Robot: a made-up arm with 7 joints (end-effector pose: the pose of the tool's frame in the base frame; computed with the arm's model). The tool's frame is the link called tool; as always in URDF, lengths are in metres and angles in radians.
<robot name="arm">
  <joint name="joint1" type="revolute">
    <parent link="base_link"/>
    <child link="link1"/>
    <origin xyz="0.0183 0.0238 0.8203" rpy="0 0 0"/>
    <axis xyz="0 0 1"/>
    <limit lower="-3.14" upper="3.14" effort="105" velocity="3.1"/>
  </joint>
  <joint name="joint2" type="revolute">
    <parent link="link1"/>
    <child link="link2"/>
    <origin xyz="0.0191 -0.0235 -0.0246" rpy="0 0 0"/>
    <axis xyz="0 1 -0.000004"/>
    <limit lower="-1.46" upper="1.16" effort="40" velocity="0.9"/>
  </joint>
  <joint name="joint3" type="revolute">
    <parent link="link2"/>
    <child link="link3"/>
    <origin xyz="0.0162 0.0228 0.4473" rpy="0 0 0"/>
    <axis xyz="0 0 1"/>
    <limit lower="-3.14" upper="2.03" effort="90" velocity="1.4"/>
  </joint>
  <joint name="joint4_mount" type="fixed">
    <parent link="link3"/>
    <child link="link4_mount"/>
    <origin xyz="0.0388 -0.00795 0.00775" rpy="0 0 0"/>
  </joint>
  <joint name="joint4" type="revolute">
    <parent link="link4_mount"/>
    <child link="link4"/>
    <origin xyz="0.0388 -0.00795 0.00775" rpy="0 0 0"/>
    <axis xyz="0 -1 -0.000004"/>
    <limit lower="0.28" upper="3.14" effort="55" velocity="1"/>
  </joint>
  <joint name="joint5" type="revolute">
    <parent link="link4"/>
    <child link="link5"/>
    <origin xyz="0.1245 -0.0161 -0.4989" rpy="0 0 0"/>
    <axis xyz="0 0.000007 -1"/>
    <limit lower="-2.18" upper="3.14" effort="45" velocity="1.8"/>
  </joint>
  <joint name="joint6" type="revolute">
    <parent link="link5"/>
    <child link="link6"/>
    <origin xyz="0.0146 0.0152 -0.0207" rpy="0 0 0"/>
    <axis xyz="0 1 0.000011"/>
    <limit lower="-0.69" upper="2.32" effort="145" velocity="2.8"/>
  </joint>
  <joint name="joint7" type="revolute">
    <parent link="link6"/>
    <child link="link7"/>
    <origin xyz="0.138 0.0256 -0.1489" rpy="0 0 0"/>
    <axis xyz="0 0.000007 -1"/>
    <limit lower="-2.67" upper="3.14" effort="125" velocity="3.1"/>
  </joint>
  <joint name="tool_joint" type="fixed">
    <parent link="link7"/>
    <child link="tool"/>
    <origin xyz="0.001 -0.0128 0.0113" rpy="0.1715 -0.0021 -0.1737"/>
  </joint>
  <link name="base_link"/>
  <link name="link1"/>
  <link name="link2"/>
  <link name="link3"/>
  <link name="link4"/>
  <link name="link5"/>
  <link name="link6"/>
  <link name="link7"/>
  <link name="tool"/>
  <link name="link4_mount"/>
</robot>
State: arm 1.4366 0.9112 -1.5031 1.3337 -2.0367 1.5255 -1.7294
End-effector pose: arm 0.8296 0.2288 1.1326 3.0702 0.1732 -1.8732
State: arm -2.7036 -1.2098 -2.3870 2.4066 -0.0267 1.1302 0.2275
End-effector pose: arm 0.8437 0.7809 0.8347 0.8564 0.1053 0.3369
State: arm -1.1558 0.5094 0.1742 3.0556 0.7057 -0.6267 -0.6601
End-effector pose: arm 0.0184 -0.4157 1.7641 2.8319 -0.0288 2.2491
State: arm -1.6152 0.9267 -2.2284 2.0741 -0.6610 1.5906 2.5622
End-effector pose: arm -0.4687 -0.3290 1.6048 1.9000 0.4062 -0.0723
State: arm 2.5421 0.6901 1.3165 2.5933 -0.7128 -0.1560 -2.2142
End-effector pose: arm -0.6876 0.2217 1.6937 -2.1900 0.2237 -1.7539
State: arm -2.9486 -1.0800 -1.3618 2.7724 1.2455 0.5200 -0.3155
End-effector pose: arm 1.0085 0.4075 1.3241 2.9331 0.4298 0.1487
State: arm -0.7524 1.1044 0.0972 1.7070 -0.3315 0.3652 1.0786
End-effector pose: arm 0.8331 -0.6043 0.4636 0.3655 -0.1732 -1.6932
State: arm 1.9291 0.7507 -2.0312 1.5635 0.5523 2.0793 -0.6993
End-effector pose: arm 0.5446 0.4139 1.2587 0.1541 0.2413 0.4725
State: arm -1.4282 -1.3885 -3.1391 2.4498 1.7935 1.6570 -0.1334
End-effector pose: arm -0.2319 1.1006 0.6621 2.0183 0.5277 1.8205
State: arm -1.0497 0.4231 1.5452 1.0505 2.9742 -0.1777 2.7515
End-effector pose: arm 0.6423 0.1525 0.8460 0.3468 -0.9123 0.5779
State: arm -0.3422 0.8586 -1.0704 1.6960 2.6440 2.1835 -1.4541
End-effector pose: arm 0.6579 -0.7519 1.0991 2.6414 -1.0323 -1.7468
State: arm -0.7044 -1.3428 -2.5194 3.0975 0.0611 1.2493 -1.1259
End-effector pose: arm -0.8630 0.7244 1.0407 0.1904 -0.8451 -2.9233
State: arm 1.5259 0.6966 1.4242 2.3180 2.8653 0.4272 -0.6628
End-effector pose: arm -0.4907 0.8342 1.4255 -2.7751 0.7287 2.4604
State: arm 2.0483 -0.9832 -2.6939 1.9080 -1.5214 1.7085 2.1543
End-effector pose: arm 0.5676 -0.7593 0.6727 0.4732 -1.2289 -2.8727
